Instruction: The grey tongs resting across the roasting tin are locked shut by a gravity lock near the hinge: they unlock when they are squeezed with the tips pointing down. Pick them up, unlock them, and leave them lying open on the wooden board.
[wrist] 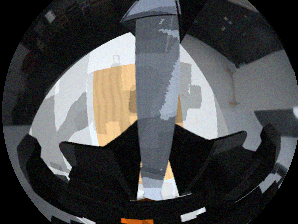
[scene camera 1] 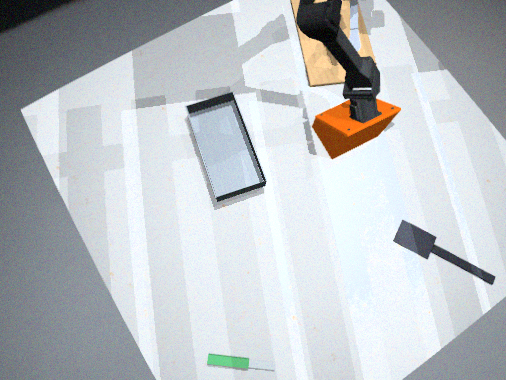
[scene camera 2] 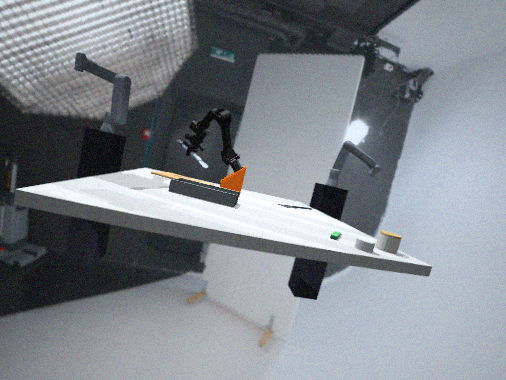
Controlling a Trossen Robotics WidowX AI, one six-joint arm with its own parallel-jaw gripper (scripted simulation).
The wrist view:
my gripper: 151, 121
wooden board: 114, 89
